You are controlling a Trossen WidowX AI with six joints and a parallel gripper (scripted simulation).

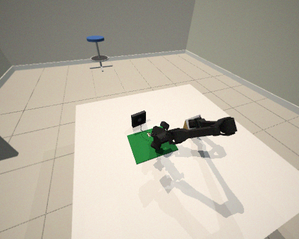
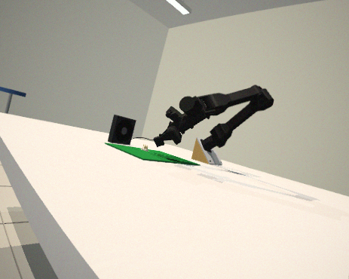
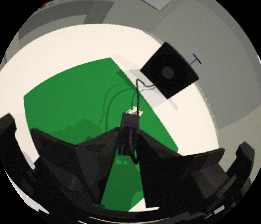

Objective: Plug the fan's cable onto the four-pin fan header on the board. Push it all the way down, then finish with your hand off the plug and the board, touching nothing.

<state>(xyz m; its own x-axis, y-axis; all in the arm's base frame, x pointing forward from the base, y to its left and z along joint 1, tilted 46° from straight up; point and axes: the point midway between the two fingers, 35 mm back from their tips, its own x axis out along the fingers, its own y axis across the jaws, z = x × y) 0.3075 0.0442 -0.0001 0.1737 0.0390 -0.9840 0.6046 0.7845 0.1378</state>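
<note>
Now: the green board 8 cm below my gripper tip, 2 cm ahead of it and 1 cm to the left of it. From my gripper tip the other things lie so: black plug 1 cm below; then four-pin header 7 cm below, 6 cm to the right, 1 cm ahead; then black fan 19 cm to the right, 5 cm ahead, 1 cm below.
</note>
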